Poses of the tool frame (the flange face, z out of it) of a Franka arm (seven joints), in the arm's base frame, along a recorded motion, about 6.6 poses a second.
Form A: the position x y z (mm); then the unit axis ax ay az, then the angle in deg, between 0 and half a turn.
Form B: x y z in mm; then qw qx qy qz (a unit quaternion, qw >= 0). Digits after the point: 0 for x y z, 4 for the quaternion.
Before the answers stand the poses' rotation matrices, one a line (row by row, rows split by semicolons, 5 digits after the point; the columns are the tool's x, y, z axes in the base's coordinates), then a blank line. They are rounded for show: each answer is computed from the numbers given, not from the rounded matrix.
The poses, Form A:
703, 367, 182, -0.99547, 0.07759, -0.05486, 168.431
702, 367, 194, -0.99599, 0.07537, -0.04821, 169.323
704, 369, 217, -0.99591, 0.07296, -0.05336, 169.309
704, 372, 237, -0.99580, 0.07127, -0.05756, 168.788
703, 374, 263, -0.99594, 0.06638, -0.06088, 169.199
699, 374, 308, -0.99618, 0.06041, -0.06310, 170.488
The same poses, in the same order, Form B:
0.98212 -0.14191 0.12368; -0.16391 -0.96777 0.19121; 0.09255 -0.20807 -0.97373
0.98413 -0.13990 0.10917; -0.15777 -0.97142 0.17732; 0.08124 -0.19173 -0.97808
0.98380 -0.13416 0.11890; -0.15396 -0.97209 0.17703; 0.09183 -0.19247 -0.97700
0.98338 -0.12939 0.12740; -0.15178 -0.97085 0.18550; 0.09968 -0.20175 -0.97435
0.98392 -0.11964 0.13263; -0.14246 -0.97355 0.17863; 0.10775 -0.19465 -0.97494
0.98484 -0.10910 0.13484; -0.12996 -0.97900 0.15705; 0.11487 -0.17219 -0.97834

703, 367, 182, 0.1008, -0.9904, 0.0772, -0.0546
702, 367, 194, 0.0930, -0.9917, 0.0750, -0.0480
704, 369, 217, 0.0932, -0.9916, 0.0726, -0.0531
704, 372, 237, 0.0977, -0.9910, 0.0709, -0.0573
703, 374, 263, 0.0941, -0.9915, 0.0661, -0.0606
699, 374, 308, 0.0829, -0.9927, 0.0602, -0.0629

